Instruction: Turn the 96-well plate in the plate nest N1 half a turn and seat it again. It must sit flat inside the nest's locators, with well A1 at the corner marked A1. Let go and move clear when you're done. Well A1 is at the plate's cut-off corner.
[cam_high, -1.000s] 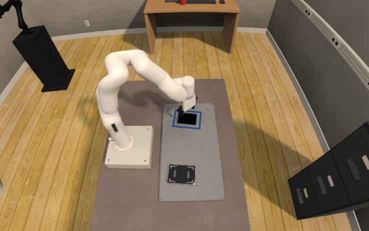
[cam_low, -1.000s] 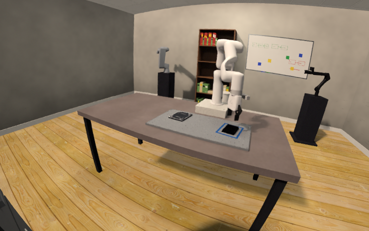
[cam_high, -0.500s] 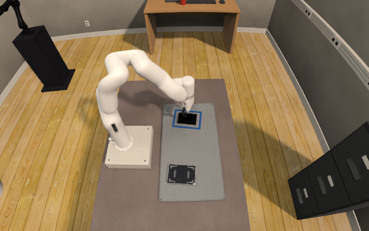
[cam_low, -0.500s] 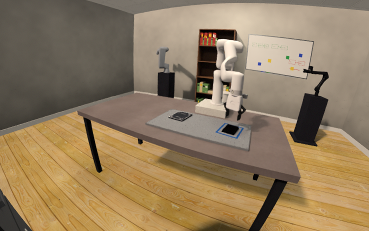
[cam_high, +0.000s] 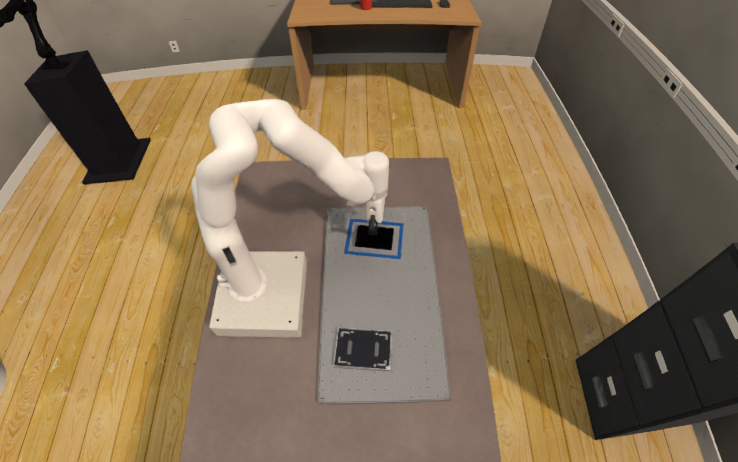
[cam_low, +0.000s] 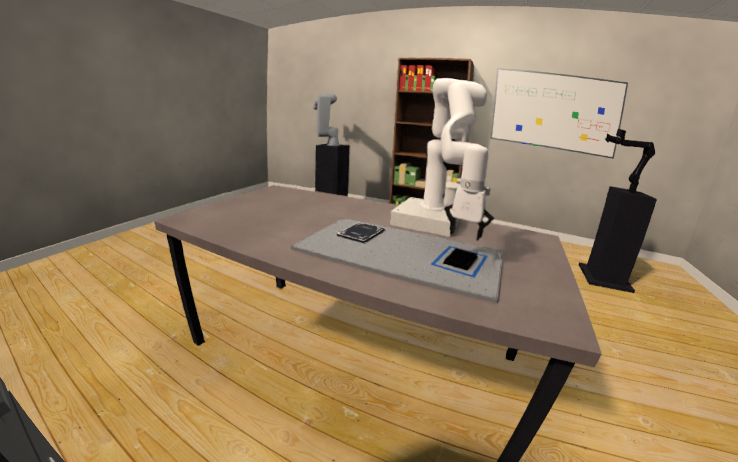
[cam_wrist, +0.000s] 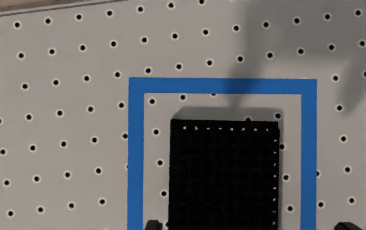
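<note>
The black 96-well plate lies 90 mm below my hand. Also, from my hand: plate nest N1: 60 mm behind, 400 mm to the right, 90 mm below.
</note>
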